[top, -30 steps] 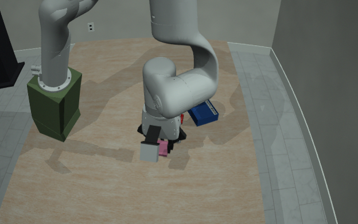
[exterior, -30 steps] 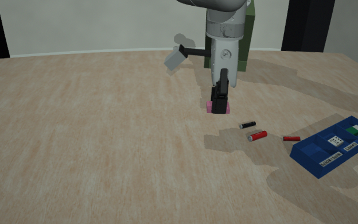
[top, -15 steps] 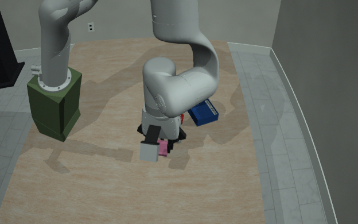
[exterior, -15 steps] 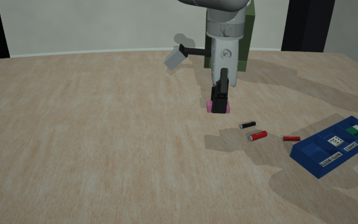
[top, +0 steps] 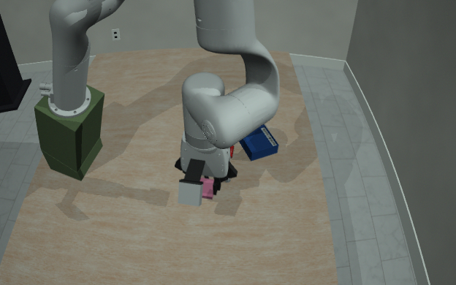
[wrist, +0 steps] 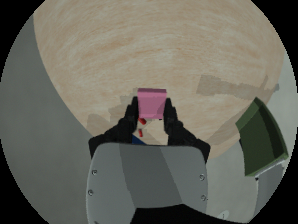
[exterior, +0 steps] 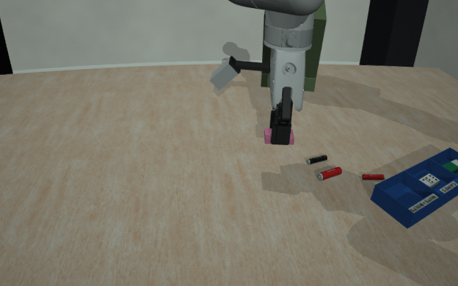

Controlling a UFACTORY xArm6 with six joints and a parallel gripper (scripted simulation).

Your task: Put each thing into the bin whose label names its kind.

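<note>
Now: hand 20 mm above the pink eraser. From my hand the other things lie so: thick red battery: 80 mm to the left, 70 mm below, 60 mm ahead; thin red battery: 160 mm to the left, 90 mm ahead, 80 mm below; black battery: 80 mm to the left, 80 mm below, 10 mm ahead.
</note>
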